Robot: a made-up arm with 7 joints. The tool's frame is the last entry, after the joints. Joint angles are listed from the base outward.
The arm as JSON. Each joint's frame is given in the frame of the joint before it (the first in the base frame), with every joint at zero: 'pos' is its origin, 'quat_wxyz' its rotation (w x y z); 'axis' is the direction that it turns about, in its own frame. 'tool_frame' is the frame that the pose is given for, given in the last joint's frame.
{
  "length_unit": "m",
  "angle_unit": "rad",
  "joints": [
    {
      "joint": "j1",
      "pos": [
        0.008,
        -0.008,
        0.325
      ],
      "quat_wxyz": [
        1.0,
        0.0,
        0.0,
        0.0
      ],
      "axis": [
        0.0,
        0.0,
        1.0
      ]
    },
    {
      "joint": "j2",
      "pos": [
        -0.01,
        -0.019,
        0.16
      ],
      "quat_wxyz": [
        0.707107,
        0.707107,
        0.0,
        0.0
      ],
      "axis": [
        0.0,
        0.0,
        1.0
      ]
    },
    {
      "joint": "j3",
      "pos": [
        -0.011,
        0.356,
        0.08
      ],
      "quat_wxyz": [
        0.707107,
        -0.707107,
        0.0,
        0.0
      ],
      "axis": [
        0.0,
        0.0,
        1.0
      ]
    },
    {
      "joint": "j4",
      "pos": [
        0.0,
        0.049,
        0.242
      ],
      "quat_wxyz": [
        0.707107,
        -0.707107,
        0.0,
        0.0
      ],
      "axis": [
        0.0,
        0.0,
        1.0
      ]
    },
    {
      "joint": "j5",
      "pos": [
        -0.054,
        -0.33,
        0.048
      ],
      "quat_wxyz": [
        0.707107,
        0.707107,
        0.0,
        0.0
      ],
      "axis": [
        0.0,
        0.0,
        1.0
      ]
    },
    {
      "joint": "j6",
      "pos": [
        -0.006,
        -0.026,
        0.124
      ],
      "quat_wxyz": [
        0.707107,
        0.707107,
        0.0,
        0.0
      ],
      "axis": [
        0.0,
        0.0,
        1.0
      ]
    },
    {
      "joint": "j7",
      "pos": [
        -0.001,
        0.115,
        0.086
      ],
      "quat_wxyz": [
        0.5,
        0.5,
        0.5,
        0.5
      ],
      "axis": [
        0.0,
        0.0,
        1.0
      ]
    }
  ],
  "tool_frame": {
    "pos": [
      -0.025,
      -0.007,
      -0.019
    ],
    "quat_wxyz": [
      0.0,
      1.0,
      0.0,
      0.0
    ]
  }
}
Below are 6 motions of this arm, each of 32 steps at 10 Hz.
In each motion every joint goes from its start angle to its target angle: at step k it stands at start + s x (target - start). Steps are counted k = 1, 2, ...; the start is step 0. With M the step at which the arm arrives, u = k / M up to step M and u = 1 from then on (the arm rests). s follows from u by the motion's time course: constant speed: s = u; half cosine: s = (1 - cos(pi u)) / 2; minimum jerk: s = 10 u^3 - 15 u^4 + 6 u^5.
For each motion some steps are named. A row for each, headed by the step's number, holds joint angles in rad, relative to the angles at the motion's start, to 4 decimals.
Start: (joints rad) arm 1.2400 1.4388 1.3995 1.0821 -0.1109 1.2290 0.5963
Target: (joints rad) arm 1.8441 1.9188 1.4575 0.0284 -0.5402 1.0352 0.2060
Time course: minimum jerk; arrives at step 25
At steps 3, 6, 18, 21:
3: 0.0087 0.0069 0.0008 -0.0151 -0.0061 -0.0028 -0.0056
6: 0.0563 0.0448 0.0054 -0.0983 -0.0400 -0.0181 -0.0364
18: 0.5209 0.4139 0.0500 -0.9087 -0.3702 -0.1671 -0.3366
21: 0.5849 0.4648 0.0562 -1.0202 -0.4157 -0.1876 -0.3779

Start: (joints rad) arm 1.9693 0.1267 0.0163 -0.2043 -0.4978 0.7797 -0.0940
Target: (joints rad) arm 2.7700 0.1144 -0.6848 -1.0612 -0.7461 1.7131 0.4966
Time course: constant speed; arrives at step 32
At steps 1, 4, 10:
1: 0.0250 -0.0004 -0.0219 -0.0268 -0.0078 0.0292 0.0185
4: 0.1001 -0.0015 -0.0876 -0.1071 -0.0310 0.1167 0.0738
10: 0.2502 -0.0038 -0.2191 -0.2678 -0.0776 0.2917 0.1846

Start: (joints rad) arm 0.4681 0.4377 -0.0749 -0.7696 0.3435 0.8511 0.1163
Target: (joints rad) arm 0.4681 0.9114 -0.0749 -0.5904 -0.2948 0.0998 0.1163
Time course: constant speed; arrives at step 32
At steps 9, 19, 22, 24, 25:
9: 0.0000 0.1332 0.0000 0.0504 -0.1795 -0.2113 0.0000
19: 0.0000 0.2813 0.0000 0.1064 -0.3790 -0.4461 0.0000
22: 0.0000 0.3257 0.0000 0.1232 -0.4388 -0.5165 0.0000
24: 0.0000 0.3553 0.0000 0.1344 -0.4787 -0.5635 0.0000
25: 0.0000 0.3701 0.0000 0.1400 -0.4987 -0.5870 0.0000

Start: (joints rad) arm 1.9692 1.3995 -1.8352 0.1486 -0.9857 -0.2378 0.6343
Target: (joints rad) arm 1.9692 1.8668 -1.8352 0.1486 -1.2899 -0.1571 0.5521
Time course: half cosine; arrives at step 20
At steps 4, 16, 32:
4: 0.0000 0.0446 0.0000 0.0000 -0.0290 0.0077 -0.0078
16: 0.0000 0.4227 0.0000 0.0000 -0.2752 0.0730 -0.0744
32: 0.0000 0.4673 0.0000 0.0000 -0.3042 0.0807 -0.0822

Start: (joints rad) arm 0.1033 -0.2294 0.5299 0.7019 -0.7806 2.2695 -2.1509
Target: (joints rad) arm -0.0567 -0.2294 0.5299 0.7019 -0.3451 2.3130 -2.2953
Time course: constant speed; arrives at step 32
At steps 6, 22, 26, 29, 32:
6: -0.0300 0.0000 0.0000 0.0000 0.0817 0.0082 -0.0271
22: -0.1100 0.0000 0.0000 0.0000 0.2994 0.0299 -0.0993
26: -0.1300 0.0000 0.0000 0.0000 0.3538 0.0353 -0.1173
29: -0.1450 0.0000 0.0000 0.0000 0.3947 0.0394 -0.1309
32: -0.1600 0.0000 0.0000 0.0000 0.4355 0.0435 -0.1444

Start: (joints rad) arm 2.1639 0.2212 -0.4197 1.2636 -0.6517 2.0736 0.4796
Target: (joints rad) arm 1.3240 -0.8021 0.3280 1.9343 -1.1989 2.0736 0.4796
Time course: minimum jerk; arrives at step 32
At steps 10, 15, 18, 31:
10: -0.1512 -0.1842 0.1346 0.1207 -0.0985 0.0000 0.0000
15: -0.3709 -0.4518 0.3302 0.2962 -0.2416 0.0000 0.0000
18: -0.5174 -0.6303 0.4606 0.4131 -0.3371 0.0000 0.0000
31: -0.8397 -1.0230 0.7475 0.6705 -0.5470 0.0000 0.0000

